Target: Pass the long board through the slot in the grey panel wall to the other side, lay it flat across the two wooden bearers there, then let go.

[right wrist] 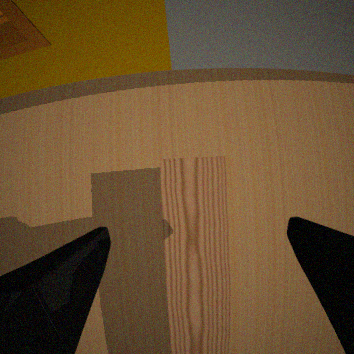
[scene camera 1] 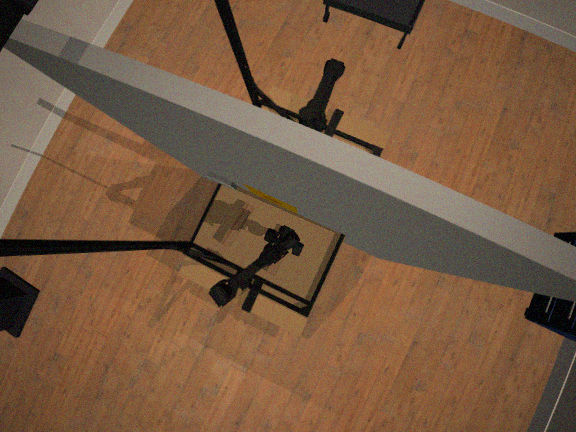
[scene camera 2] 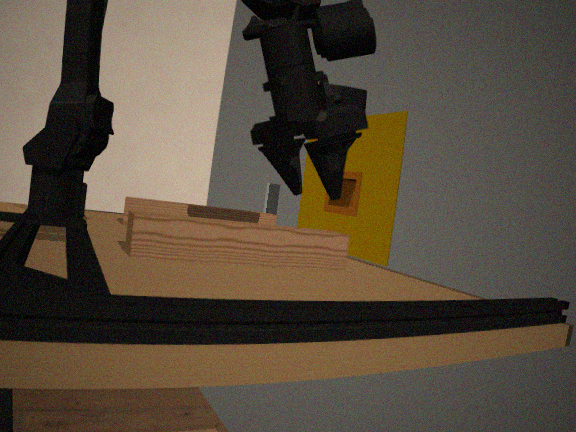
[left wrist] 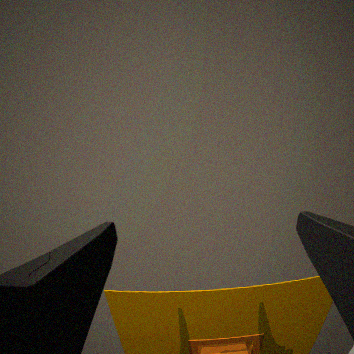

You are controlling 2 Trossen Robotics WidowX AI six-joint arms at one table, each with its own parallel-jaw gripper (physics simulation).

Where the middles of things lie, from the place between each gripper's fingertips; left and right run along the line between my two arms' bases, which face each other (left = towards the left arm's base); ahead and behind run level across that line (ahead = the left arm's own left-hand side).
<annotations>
Right now my right hand is 160 mm to the right of the orange-framed slot (scene camera 2: 347, 204), 150 mm past it and 10 mm below it.
I see the orange-framed slot 25 cm below my left hand, 11 cm to the right of it and 3 cm behind it.
</annotations>
